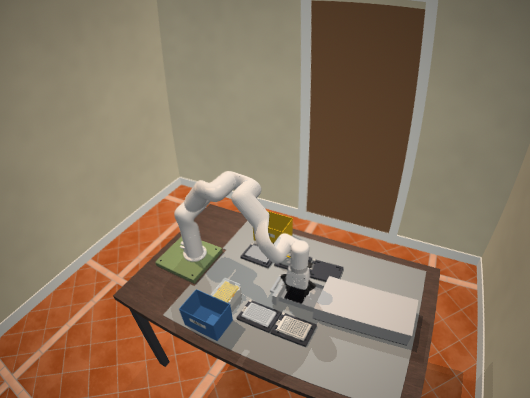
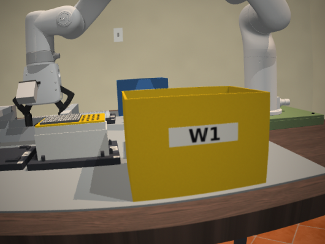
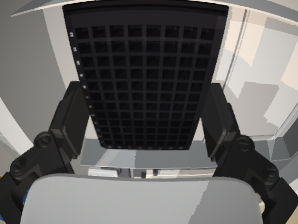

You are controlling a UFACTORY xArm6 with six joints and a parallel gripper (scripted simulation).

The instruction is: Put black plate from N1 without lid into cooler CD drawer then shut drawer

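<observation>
Now: the black plate 1 cm below my hand. Also, from my hand: dark nest: 19 cm to the left, 7 cm ahead, 3 cm below; cooler drawer: 3 cm ahead, 1 cm below; tip box: 19 cm to the left, 11 cm behind, 2 cm above.
</observation>
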